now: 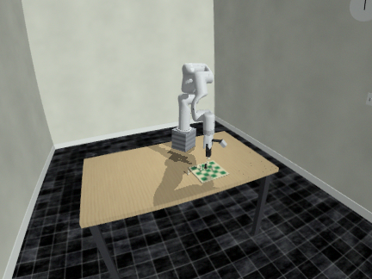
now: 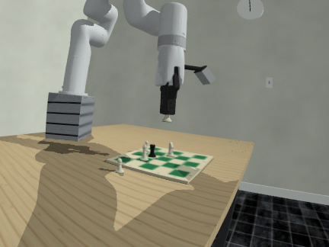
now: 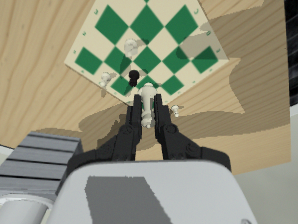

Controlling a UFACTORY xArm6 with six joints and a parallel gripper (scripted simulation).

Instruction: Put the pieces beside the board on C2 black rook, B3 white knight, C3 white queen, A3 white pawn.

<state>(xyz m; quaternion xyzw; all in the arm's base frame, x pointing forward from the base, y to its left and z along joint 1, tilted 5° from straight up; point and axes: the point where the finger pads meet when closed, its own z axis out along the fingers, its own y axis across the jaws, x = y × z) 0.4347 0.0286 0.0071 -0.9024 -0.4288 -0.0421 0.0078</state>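
My hand is 12 cm above the black rook, 4 cm past it and 1 cm to the left of it. From my hand the other things lie so: chessboard: 14 cm below; white knight: 12 cm below, 5 cm to the right, 3 cm behind.
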